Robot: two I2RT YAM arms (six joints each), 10 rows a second.
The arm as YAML. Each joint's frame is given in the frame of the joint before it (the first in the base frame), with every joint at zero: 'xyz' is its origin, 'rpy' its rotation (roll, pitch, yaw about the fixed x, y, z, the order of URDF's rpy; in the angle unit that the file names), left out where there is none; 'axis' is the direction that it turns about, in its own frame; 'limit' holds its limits. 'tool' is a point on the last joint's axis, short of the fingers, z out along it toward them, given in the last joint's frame.
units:
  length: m
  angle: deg
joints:
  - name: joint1
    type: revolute
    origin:
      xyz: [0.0, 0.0, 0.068]
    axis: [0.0, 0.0, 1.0]
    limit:
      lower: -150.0
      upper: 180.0
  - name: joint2
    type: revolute
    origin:
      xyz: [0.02, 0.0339, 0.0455]
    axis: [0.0, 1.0, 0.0]
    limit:
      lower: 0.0
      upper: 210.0
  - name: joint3
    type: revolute
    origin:
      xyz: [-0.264, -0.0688, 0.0]
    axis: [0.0, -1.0, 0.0]
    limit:
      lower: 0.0
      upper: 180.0
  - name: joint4
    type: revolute
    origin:
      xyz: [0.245, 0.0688, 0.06]
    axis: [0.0, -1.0, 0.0]
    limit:
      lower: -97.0
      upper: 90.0
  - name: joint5
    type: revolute
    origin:
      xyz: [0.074, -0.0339, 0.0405]
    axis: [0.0, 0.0, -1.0]
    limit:
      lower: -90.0
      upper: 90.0
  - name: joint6
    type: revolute
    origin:
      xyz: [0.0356, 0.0, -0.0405]
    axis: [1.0, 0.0, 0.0]
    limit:
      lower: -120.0
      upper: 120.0
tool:
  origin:
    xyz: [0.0, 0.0, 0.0]
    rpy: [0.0, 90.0, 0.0]
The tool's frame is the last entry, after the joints.
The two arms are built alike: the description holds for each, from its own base.
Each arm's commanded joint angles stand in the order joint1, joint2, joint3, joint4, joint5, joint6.
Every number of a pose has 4 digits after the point. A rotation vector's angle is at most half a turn.
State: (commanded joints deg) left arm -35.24 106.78 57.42 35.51 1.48 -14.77; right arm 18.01 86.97 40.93 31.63 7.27 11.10
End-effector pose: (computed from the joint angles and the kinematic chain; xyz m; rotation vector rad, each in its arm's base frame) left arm 0.3325 -0.2360 0.1932 0.3489 1.8267 -0.6376; right arm 0.3106 0.0963 0.2152 -0.0202 1.8269 0.2434
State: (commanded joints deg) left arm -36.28 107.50 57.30 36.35 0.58 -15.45; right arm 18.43 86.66 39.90 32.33 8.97 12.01
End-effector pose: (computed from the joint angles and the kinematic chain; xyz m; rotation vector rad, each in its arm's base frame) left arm 0.3293 -0.2421 0.1892 0.3437 1.8288 -0.6444; right arm 0.3071 0.0965 0.2125 0.0086 1.8257 0.2330
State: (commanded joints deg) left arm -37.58 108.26 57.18 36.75 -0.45 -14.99; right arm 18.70 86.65 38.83 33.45 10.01 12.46
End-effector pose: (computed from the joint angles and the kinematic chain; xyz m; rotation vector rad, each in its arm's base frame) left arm 0.3247 -0.2495 0.1842 0.3604 1.8333 -0.6360; right arm 0.3043 0.0965 0.2087 0.0245 1.8233 0.2258
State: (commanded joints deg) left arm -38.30 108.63 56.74 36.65 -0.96 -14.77; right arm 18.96 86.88 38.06 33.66 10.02 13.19
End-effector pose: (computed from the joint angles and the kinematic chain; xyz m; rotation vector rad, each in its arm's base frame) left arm 0.3209 -0.2527 0.1791 0.3723 1.8468 -0.6289; right arm 0.3022 0.0973 0.2037 0.0305 1.8373 0.2340
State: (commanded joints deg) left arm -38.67 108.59 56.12 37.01 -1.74 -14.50; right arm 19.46 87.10 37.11 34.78 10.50 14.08
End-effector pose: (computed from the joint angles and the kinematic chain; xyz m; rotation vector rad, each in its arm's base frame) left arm 0.3181 -0.2532 0.1768 0.3735 1.8487 -0.6166; right arm 0.2995 0.0989 0.1995 0.0426 1.8381 0.2432
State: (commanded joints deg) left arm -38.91 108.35 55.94 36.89 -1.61 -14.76; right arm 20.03 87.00 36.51 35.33 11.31 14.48
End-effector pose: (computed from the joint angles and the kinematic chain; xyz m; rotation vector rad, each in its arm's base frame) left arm 0.3163 -0.2540 0.1772 0.3753 1.8507 -0.6243; right arm 0.2969 0.1008 0.1978 0.0499 1.8362 0.2425
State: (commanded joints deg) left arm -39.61 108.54 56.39 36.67 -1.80 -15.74; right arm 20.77 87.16 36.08 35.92 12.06 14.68
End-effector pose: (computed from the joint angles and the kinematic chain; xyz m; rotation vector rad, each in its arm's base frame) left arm 0.3145 -0.2588 0.1779 0.3688 1.8540 -0.6415; right arm 0.2949 0.1039 0.1958 0.0505 1.8355 0.2422
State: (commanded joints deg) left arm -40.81 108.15 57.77 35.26 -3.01 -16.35; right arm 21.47 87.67 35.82 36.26 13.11 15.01
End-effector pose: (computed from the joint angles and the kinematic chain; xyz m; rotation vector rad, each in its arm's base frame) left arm 0.3119 -0.2668 0.1853 0.3620 1.8491 -0.6465; right arm 0.2937 0.1069 0.1925 0.0564 1.8412 0.2358
